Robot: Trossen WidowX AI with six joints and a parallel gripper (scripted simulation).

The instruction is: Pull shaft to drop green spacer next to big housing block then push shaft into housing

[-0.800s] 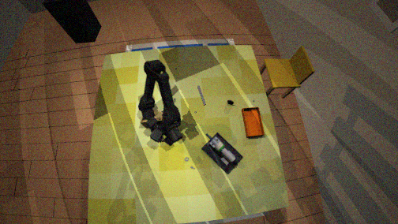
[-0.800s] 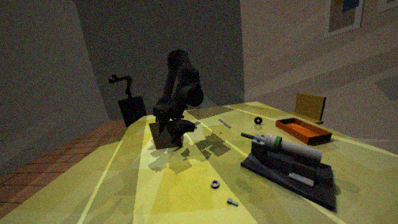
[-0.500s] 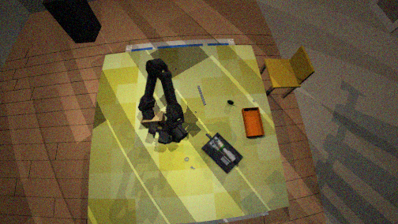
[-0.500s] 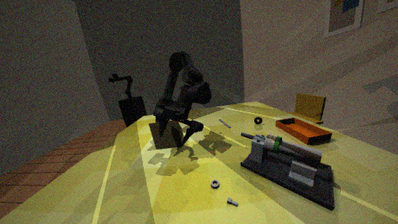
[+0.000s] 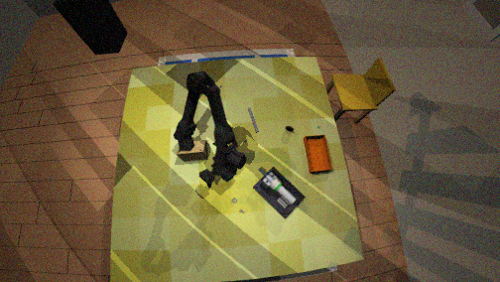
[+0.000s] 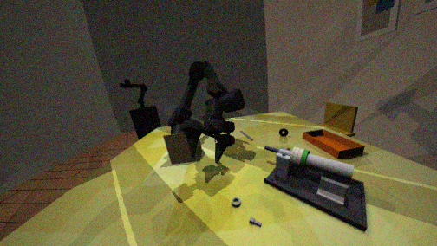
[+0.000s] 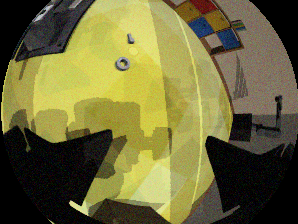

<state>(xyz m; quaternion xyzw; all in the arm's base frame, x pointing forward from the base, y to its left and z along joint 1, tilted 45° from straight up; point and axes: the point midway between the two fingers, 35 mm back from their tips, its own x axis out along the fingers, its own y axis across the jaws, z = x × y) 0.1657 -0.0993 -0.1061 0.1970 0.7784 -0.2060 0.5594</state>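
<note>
My gripper tip is 29 cm short of the green spacer, 2 cm above it and 1 cm to the left of it. Round my gripper tip: orange tray 53 cm ahead, 18 cm to the left, 9 cm below; black ring 38 cm ahead, 32 cm to the left, 7 cm below.
</note>
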